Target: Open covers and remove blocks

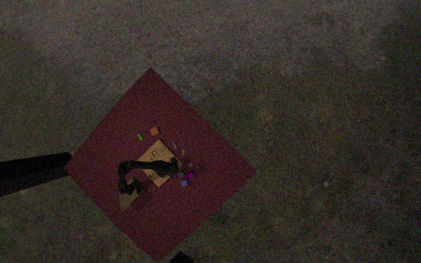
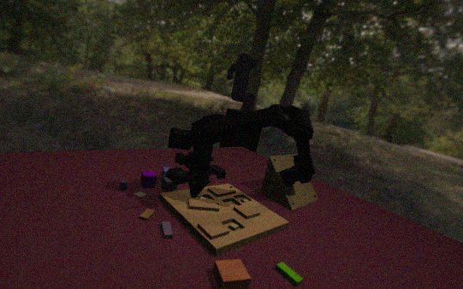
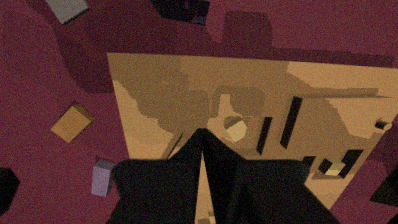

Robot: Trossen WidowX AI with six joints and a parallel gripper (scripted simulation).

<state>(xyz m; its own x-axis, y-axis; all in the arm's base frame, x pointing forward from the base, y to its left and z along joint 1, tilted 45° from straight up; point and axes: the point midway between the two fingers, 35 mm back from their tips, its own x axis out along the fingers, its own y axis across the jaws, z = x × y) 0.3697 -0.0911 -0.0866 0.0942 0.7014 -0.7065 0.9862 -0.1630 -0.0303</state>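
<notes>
My gripper tip is now 120 mm to the left of the dark block and 10 mm above it. The rest, counted from my gripper tip: magenta cube 180 mm to the right, 40 mm ahead; flat orange tile 150 mm ahead, 20 mm to the right, 20 mm below; grey bar 150 mm ahead, 70 mm to the left, 20 mm below.
</notes>
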